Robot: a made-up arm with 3 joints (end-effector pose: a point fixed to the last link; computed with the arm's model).
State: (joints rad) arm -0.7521 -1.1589 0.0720
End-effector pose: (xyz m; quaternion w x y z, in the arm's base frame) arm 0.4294 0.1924 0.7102 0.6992 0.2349 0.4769 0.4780
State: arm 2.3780 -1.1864 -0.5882
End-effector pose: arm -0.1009 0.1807 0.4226 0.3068 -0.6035 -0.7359 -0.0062
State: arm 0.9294 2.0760 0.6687
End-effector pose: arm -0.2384 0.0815 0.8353 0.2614 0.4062 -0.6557 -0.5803
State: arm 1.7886 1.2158 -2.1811
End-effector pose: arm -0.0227 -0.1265 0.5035 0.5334 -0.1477 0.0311 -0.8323
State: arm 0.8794 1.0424 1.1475
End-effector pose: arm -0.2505 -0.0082 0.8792 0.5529 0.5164 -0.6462 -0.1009
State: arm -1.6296 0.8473 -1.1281
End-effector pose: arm 0.2722 -0.0131 0.3363 0.3990 -0.6483 0.6401 0.1039
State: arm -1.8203 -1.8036 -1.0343
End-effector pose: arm 0.2591 0.1346 0.4710 0.4846 0.4193 0.3383 0.6892
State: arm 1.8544 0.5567 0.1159
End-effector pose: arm -0.3083 0.0832 0.6232 0.5342 0.2103 -0.8074 -0.1358
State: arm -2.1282 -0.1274 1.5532
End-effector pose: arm 0.3951 -0.0807 0.0933 0.2887 0.3857 0.6651 -0.5706
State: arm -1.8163 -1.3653 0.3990
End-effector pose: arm 0.4544 0.1910 0.3048 0.2165 0.5606 0.7695 0.2163
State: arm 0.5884 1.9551 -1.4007
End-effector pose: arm 0.0630 -0.0654 0.6981 0.4586 -0.1592 0.2414 -0.8403
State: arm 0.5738 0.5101 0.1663
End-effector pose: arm 0.0680 0.0846 0.9671 0.9160 0.1054 -0.3288 -0.2041
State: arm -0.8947 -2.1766 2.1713
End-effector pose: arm 0.5018 0.3224 0.4640 0.2541 -0.4905 -0.8335 0.0046
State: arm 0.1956 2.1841 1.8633
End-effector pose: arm -0.1136 0.1938 0.8891 0.2897 0.3475 -0.8476 -0.2775
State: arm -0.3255 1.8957 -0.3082
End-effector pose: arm 0.3478 -0.0204 0.8117 0.5764 -0.2748 0.0234 -0.7692
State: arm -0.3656 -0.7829 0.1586
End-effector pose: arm 0.3838 0.1803 0.8158 0.8696 0.1405 0.3192 0.3496
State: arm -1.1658 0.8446 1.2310
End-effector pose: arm 0.5898 -0.0328 0.6851 0.8204 0.2744 0.1871 -0.4654
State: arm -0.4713 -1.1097 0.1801
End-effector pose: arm 0.3909 0.1898 0.7989 0.7627 0.2033 0.3964 0.4689
